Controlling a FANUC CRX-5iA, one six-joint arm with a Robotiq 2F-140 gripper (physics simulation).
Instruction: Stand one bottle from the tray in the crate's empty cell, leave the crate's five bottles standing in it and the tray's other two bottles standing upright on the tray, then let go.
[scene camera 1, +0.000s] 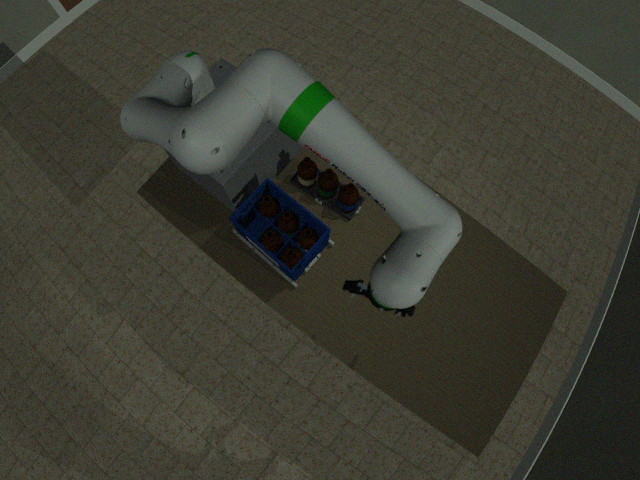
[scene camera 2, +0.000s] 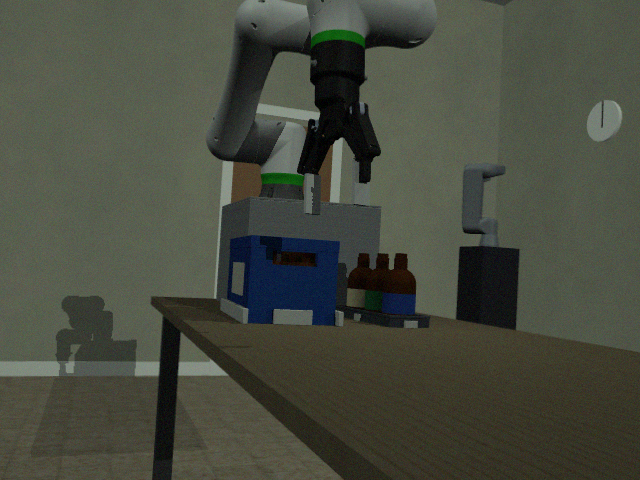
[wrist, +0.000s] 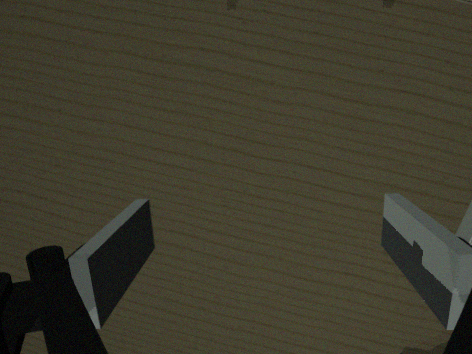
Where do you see my gripper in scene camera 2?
334, 209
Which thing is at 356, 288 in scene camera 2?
A cream-label bottle.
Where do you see a green-label bottle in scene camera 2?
At 374, 283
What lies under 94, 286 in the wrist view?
My gripper.
